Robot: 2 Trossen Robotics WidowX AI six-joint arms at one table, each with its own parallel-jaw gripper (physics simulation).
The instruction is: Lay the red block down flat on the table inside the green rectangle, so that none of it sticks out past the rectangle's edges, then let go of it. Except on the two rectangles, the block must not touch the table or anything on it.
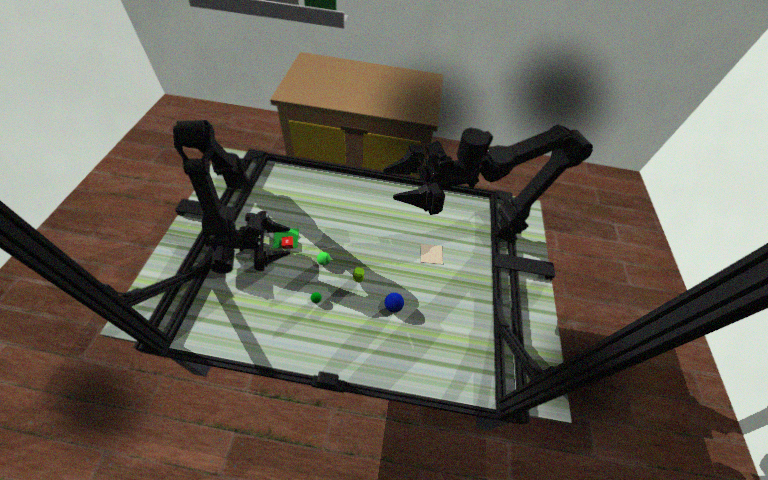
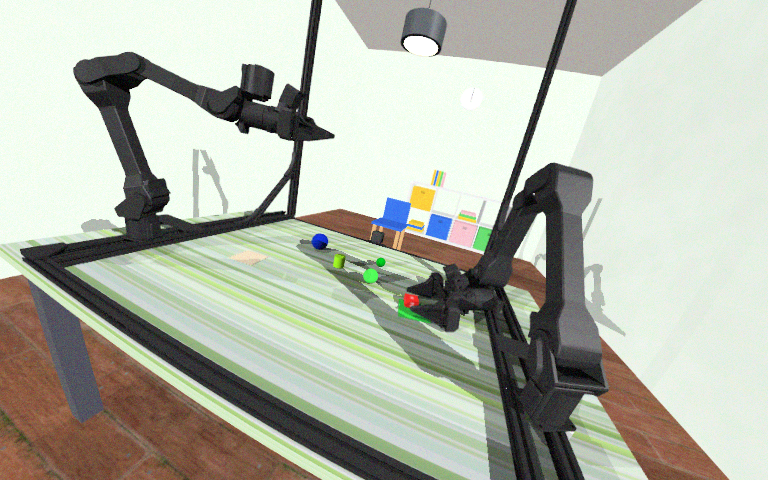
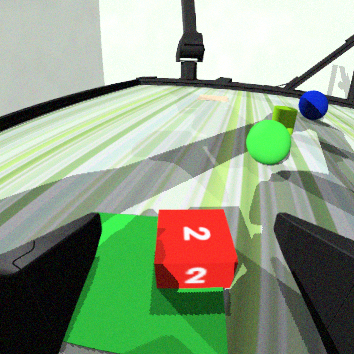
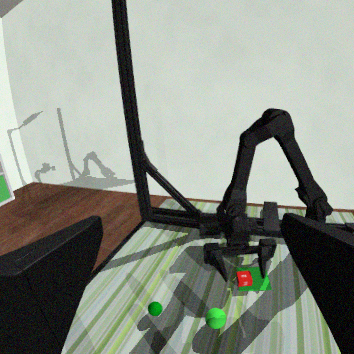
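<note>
The red block, marked 2, lies flat on the green rectangle, at its corner nearest the table's middle. Its outer edges run about level with the rectangle's edges; I cannot tell if any part sticks out. My left gripper is open low over the table, one finger on each side of the block and clear of it. My right gripper is open and empty, high above the table's far side.
A light green ball lies closest to the block. Beyond are a yellow-green cylinder, a small dark green ball, a blue ball and a tan rectangle.
</note>
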